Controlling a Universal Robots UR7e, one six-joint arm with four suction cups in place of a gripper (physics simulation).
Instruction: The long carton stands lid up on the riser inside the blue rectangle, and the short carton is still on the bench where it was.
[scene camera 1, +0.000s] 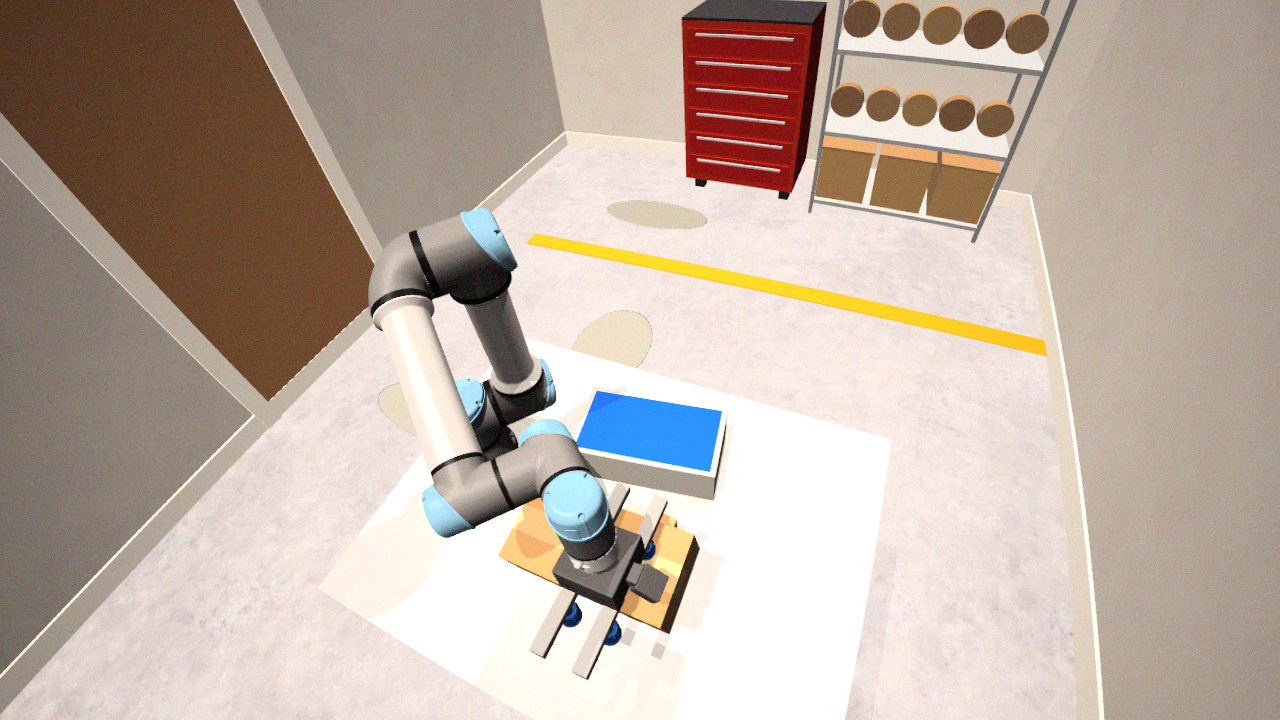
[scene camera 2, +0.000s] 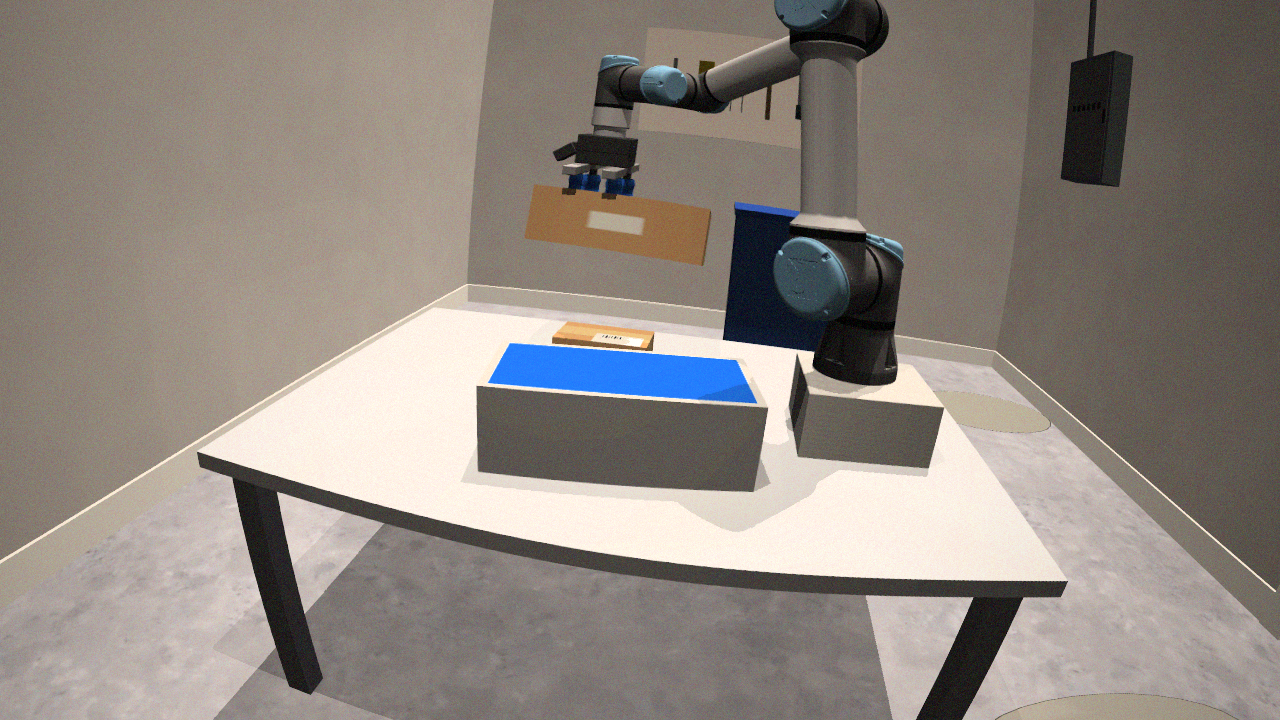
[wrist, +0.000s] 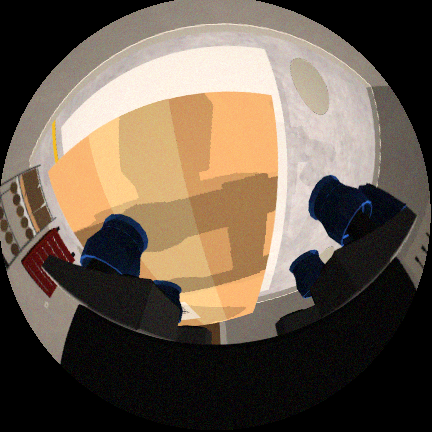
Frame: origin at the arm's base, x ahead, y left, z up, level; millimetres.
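Seen in the pictures: end effector, tool point: (wrist: 236, 252); arm's base, origin of the base link: (scene camera 1: 489, 451) (scene camera 2: 854, 370).
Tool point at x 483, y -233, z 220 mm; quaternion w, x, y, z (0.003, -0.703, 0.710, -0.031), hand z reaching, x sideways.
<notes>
Offsets run from my tool point to a thing's middle. "pt": to the spot under its first point. Level surfaces: height alone.
The long carton {dx -53, dy +55, dz -49 mm} (scene camera 1: 532, 548) (scene camera 2: 662, 234) (wrist: 240, 145) hangs lid up in the air from my suction gripper (scene camera 1: 608, 582) (scene camera 2: 601, 185) (wrist: 230, 250), high above the bench {dz -322 mm} (scene camera 1: 787, 555) (scene camera 2: 358, 402). In scene camera 2 it slopes down toward its right end. Two cups are over its lid; the other two stick out past its long edge. The short carton {pt dx -5, dy +201, dz -221 mm} (scene camera 2: 572, 332) rests on the bench behind the riser {dx -122, dy +427, dz -262 mm} (scene camera 1: 657, 473) (scene camera 2: 617, 443); in scene camera 1 it is mostly or wholly hidden under the long carton. The blue rectangle {dx -122, dy +427, dz -202 mm} (scene camera 1: 653, 431) (scene camera 2: 626, 374) on the riser's top is bare.
The arm's base stands on a pale block (scene camera 2: 863, 425) beside the riser. A blue cabinet (scene camera 2: 760, 277) stands beyond the bench. A red drawer cabinet (scene camera 1: 741, 111) (wrist: 47, 262) and a shelf rack (scene camera 1: 938, 61) stand far off by the wall.
</notes>
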